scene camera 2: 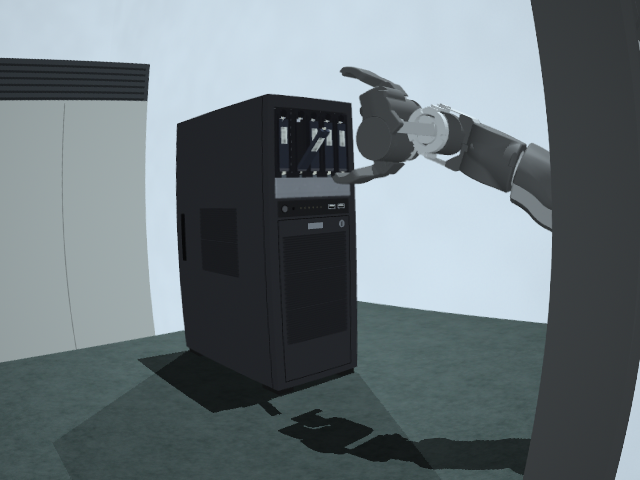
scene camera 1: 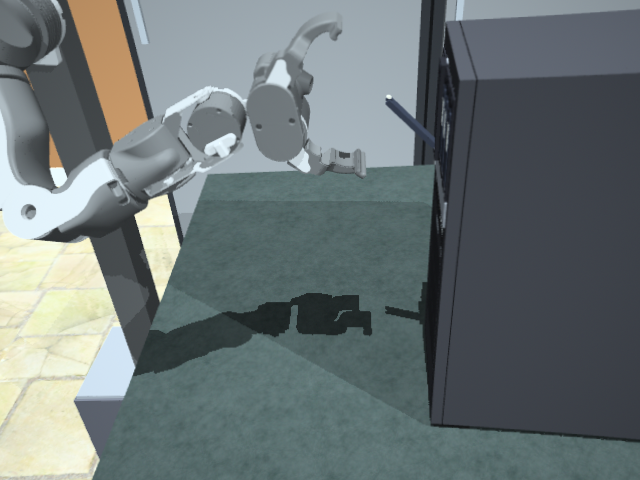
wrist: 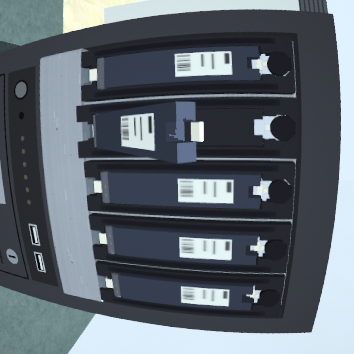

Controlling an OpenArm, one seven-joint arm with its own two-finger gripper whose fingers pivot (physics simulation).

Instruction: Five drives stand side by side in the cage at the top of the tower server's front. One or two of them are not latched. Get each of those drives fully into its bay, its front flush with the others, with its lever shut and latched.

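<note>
The tower server (scene camera 1: 542, 248) (scene camera 2: 222, 180) (wrist: 321, 175) stands upright on the table. In its cage the second drive from the left in scene camera 2, second from the top in the wrist view, has its lever (scene camera 1: 410, 121) (scene camera 2: 313, 149) (wrist: 137, 131) swung well out from the front, hinged at its lower end. Whether that drive's body is flush I cannot tell. The first drive (wrist: 140, 70), third (wrist: 140, 190), fourth (wrist: 145, 242) and fifth (wrist: 150, 291) have levers lying shut. My gripper (scene camera 1: 348, 98) (scene camera 2: 339, 125) is wide open and empty, in front of the cage, apart from the lever.
A pale strip (scene camera 2: 310, 188) (wrist: 62, 175) and a panel with buttons and USB ports lie below the cage. The green table top (scene camera 1: 310, 248) (scene camera 2: 439, 351) carries the tower. A dark post (scene camera 2: 584, 206) stands at the right in scene camera 2, a cabinet (scene camera 2: 103, 206) at the left.
</note>
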